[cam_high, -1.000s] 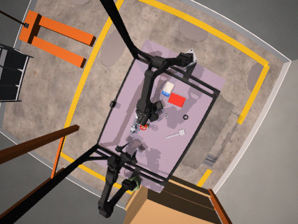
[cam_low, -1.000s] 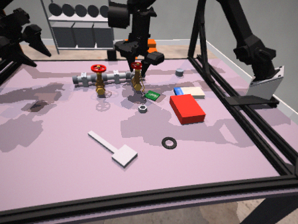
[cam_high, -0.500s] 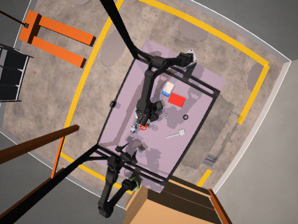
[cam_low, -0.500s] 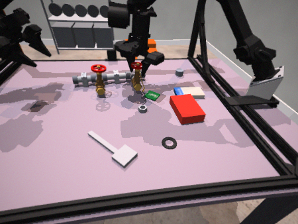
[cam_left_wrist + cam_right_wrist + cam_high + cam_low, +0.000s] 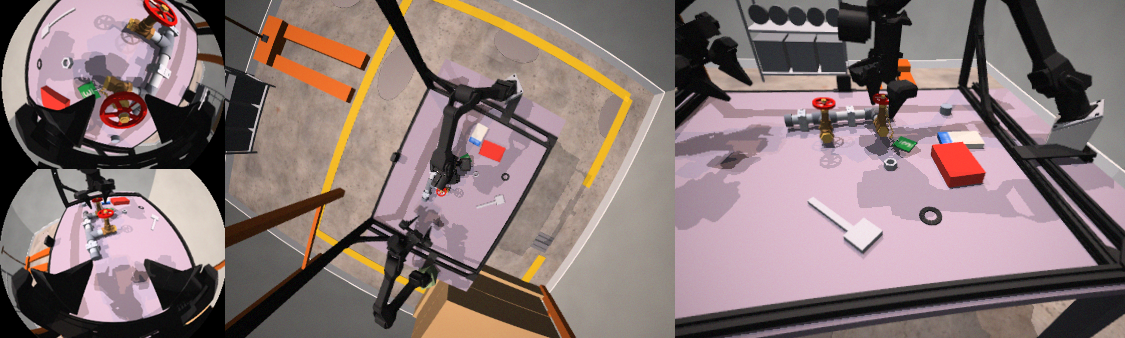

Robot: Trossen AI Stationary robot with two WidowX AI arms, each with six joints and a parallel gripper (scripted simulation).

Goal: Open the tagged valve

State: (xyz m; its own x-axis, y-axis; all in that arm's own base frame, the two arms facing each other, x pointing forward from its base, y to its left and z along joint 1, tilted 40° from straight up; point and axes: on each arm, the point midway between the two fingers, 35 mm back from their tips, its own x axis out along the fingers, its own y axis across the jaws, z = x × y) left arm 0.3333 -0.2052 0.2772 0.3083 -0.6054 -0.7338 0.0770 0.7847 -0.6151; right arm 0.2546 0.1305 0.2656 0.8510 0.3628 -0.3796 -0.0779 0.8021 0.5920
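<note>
Right now the green tag is 6 cm ahead of my left hand, 4 cm to the left of it and 10 cm below it. Round my left hand: red block: 17 cm ahead, 14 cm to the left, 9 cm below; grey nut: 14 cm ahead, 1 cm to the right, 9 cm below; flat grey wrench: 30 cm ahead, 11 cm to the right, 10 cm below.
</note>
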